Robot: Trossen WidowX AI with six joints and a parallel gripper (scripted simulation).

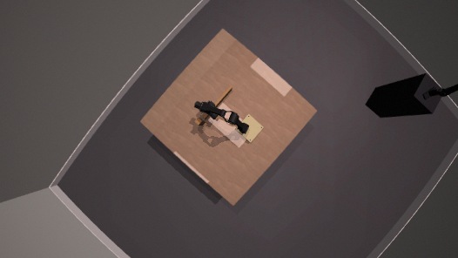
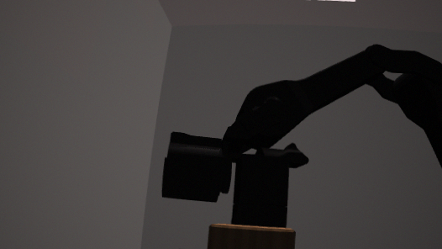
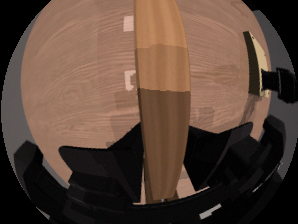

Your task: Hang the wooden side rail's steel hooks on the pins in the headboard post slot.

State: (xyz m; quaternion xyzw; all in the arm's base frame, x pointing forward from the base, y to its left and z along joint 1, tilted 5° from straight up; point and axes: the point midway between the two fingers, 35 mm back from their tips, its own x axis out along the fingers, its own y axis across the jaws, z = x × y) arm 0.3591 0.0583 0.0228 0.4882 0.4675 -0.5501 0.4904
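My gripper tip is 1 cm short of the wooden headboard post, 13 cm to the right of it and 4 cm below it.
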